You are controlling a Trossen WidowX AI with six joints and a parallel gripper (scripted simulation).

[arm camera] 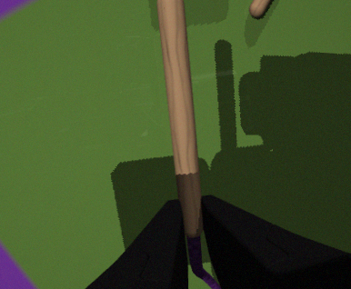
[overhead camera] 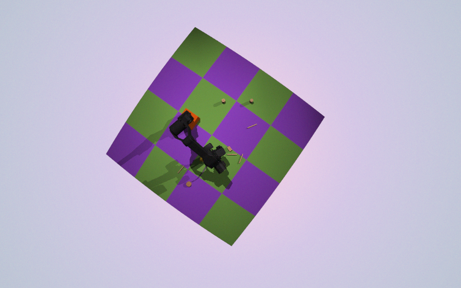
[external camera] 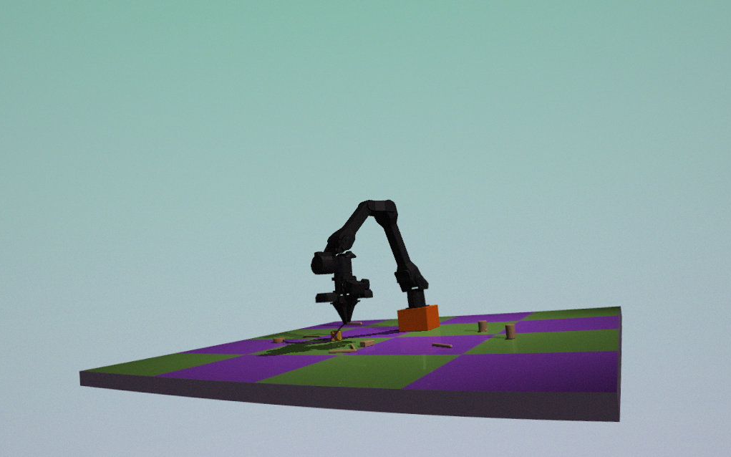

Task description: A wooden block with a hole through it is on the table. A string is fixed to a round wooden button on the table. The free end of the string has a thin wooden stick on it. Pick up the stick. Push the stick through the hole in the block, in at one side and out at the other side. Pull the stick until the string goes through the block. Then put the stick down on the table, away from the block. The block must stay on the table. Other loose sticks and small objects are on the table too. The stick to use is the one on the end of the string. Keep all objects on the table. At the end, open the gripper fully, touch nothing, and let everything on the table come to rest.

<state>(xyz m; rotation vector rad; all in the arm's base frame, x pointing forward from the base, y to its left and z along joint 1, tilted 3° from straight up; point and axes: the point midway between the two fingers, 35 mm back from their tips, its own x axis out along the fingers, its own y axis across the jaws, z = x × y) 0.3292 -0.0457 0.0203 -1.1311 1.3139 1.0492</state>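
Right now the small wooden piece is 40 mm ahead of my gripper tip, 100 mm to the left of it and 50 mm below it. Round my gripper tip: round wooden button 10 mm ahead, 310 mm to the right, 50 mm below; then thin wooden stick 20 mm to the left.
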